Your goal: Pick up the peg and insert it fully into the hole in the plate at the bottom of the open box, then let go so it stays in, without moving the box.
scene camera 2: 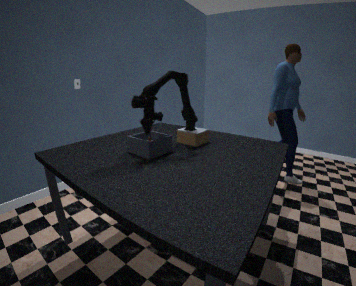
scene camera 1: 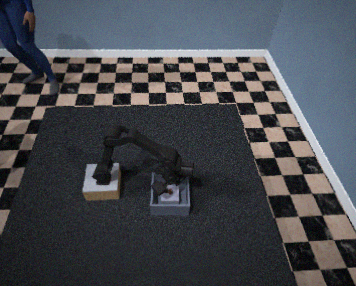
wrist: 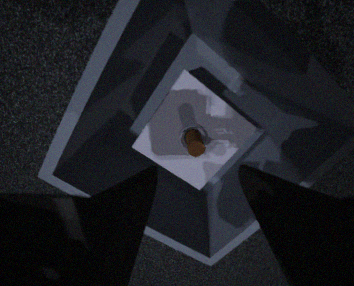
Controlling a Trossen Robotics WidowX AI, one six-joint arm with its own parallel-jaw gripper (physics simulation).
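Pixels of known places: gripper, between the fingertips: [scene camera 2: 148, 134] [scene camera 1: 171, 189] [wrist: 197, 171]; arm's base, origin of its link: [scene camera 2: 190, 129] [scene camera 1: 103, 179].
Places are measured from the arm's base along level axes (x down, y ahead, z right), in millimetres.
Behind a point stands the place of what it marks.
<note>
The brown-orange peg [scene camera 1: 170, 191] {x 9, y 341, z 40 mm} [wrist: 194, 143] {x 2, y 334, z 31 mm} stands in the ringed hole of the pale square plate [scene camera 1: 170, 199] {x 32, y 343, z 72 mm} [wrist: 200, 177] {x 32, y 376, z 64 mm}. Its upper part sticks up out of the hole; how deep its lower end sits is hidden. The plate lies at the bottom of the open grey-blue box [scene camera 1: 170, 211] {x 47, y 347, z 129 mm} [scene camera 2: 152, 149] {x 39, y 403, z -64 mm} [wrist: 80, 115] {x -8, y 256, z 64 mm}. My gripper [wrist: 197, 171] {x -16, y 345, z 42 mm} is open and empty, over the box, with its dark fingers apart at the lower left and lower right of the wrist view. In the wrist view the peg shows whole above the gap between them, apart from both fingers.
The box's raised walls surround the plate and my gripper's work area. The arm's base stands on a white-topped, tan-sided block [scene camera 1: 102, 193] {x 25, y 5, z 65 mm} [scene camera 2: 192, 138] {x 40, y 63, z -71 mm} beside the box, on the dark table [scene camera 1: 125, 245] {x 90, y 150, z 288 mm} [scene camera 2: 200, 190] {x 90, y 506, z -459 mm}. A person [scene camera 1: 30, 45] [scene camera 2: 286, 100] stands beyond the table.
</note>
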